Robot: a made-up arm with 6 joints.
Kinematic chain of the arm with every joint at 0, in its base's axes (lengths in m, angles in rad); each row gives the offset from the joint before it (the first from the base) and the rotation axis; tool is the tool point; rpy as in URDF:
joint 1: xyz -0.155 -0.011 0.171 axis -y
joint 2: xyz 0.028 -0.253 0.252 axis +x
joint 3: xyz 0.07 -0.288 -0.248 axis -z
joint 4: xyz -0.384 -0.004 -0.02 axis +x
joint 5: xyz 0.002 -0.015 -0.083 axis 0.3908 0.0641 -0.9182
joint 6: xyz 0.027 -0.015 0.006 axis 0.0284 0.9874 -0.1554
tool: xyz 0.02 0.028 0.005 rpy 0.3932 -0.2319 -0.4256
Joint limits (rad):
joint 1: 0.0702..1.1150
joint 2: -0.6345..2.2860
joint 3: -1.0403..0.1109
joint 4: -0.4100..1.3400
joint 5: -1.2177..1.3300
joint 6: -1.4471..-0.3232
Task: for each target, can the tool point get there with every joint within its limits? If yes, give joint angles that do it. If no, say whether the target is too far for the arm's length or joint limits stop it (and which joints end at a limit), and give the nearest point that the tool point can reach.
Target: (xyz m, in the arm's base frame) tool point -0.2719 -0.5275 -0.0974
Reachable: yes | joints 0.7540 0.1058 -0.0486 -0.1820 -0.6962 -0.8772
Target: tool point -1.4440 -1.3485 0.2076
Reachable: no: too far | nearest point -0.5727 -0.8975 0.1957 | short by 0.981 m
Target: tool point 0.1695 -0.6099 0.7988
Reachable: no: joint limits stop it (at a limit: joint 1, joint 2, joint 3, joint 4, joint 6) | nearest point -0.1920 -0.9574 0.5388 | short by 0.565 m
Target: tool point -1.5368 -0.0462 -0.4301
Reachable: no: too far | nearest point -0.5628 0.0923 0.0533 | short by 1.096 m
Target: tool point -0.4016 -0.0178 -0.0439
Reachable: yes | joints 0.1689 1.3558 -0.2775 0.2564 -0.9948 -1.1893
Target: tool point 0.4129 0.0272 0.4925
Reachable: no: joint limits stop it (at a limit: joint 1, joint 3, joint 4, joint 5, joint 6) | nearest point 0.1960 0.0396 -0.0100 | short by 0.547 m
